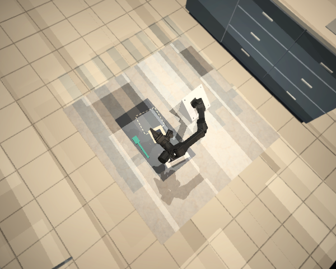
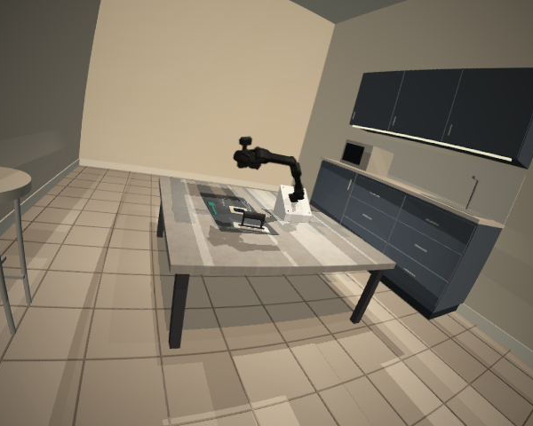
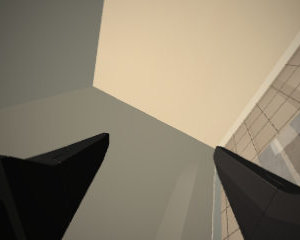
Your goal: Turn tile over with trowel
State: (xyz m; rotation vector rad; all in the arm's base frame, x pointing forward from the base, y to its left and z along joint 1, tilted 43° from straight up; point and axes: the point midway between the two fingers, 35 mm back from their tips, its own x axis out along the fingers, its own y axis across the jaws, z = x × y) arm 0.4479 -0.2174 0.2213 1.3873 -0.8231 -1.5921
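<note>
Now: gripper tip 9 cm past the trowel, 23 cm to the right of it and 37 cm above it. Round my gripper tip: tile 12 cm behind, 2 cm to the right, 41 cm below; teal flat tool 5 cm ahead, 7 cm to the right, 41 cm below; grey mat 8 cm behind, 2 cm to the right, 43 cm below.
</note>
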